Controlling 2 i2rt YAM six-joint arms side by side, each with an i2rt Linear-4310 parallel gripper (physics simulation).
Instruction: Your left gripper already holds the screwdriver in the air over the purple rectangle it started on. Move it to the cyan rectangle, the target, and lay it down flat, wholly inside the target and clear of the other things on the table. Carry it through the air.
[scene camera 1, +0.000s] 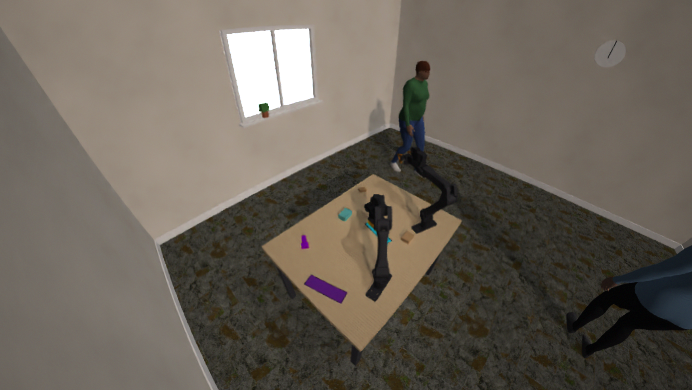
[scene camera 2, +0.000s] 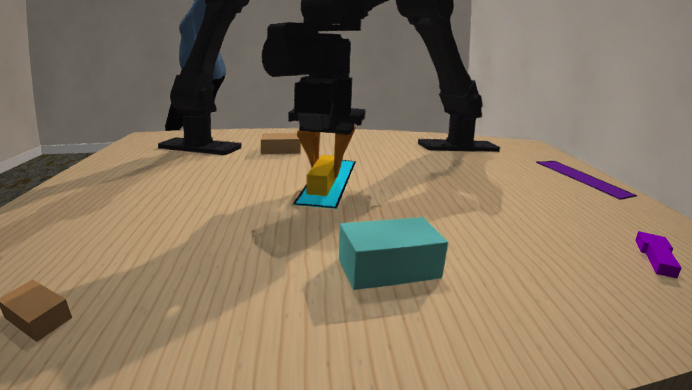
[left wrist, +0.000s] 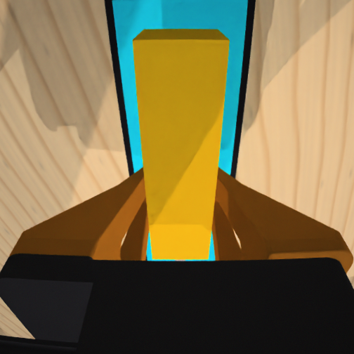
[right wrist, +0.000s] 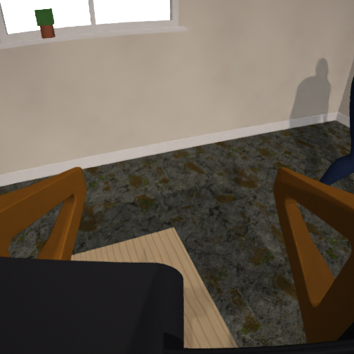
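Where they show: right gripper, fingertip midpoint: (scene camera 1: 402, 153); left arm's base, origin of the base link: (scene camera 1: 379, 285) (scene camera 2: 460, 147); right arm's base, origin of the base link: (scene camera 1: 424, 226) (scene camera 2: 197, 147).
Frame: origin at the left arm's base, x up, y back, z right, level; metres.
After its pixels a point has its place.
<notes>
The yellow block-shaped screwdriver (scene camera 2: 321, 176) @(x 0.038, y -0.313, z 0.381 m) (left wrist: 181, 125) lies level over the cyan rectangle (scene camera 1: 373, 231) (scene camera 2: 336, 194) @(x 0.001, y -0.284, z 0.354 m) (left wrist: 180, 14), lengthwise along it. In the left wrist view, cyan shows on both sides of it and beyond its far end. It is very low; I cannot tell whether it touches the surface. Its rear end is partly hidden by the fingers. My left gripper (scene camera 1: 370, 222) @(x 0.018, y -0.250, z 0.363 m) (scene camera 2: 326, 167) @(x 0.018, y -0.250, z 0.363 m) (left wrist: 180, 176) is shut on it. My right gripper (scene camera 1: 402, 157) @(x 0.407, y -0.297, z 0.792 m) (right wrist: 179, 177) is open and empty, raised beyond the table's upper corner. The purple rectangle (scene camera 1: 325, 289) @(x 0.001, y -0.236, z -0.202 m) (scene camera 2: 585, 179) @(x 0.001, y -0.253, z -0.191 m) is bare.
A teal box (scene camera 1: 345, 214) @(x 0.040, y -0.481, z 0.328 m) (scene camera 2: 393, 252) @(x 0.036, y -0.524, z 0.352 m) stands in front of the cyan rectangle in scene camera 2. A brown block (scene camera 1: 408, 237) @(x 0.030, y -0.008, z 0.405 m) (scene camera 2: 280, 143) @(x 0.022, y -0.046, z 0.418 m) stands behind it, another (scene camera 1: 362, 190) @(x 0.016, y -0.549, z 0.667 m) (scene camera 2: 36, 310) @(x 0.020, y -0.574, z 0.667 m) at the lower left. A purple T-shaped piece (scene camera 1: 304, 242) @(x 0.018, y -0.558, z -0.031 m) (scene camera 2: 659, 254) @(x 0.015, y -0.581, z -0.003 m) lies at the right.
</notes>
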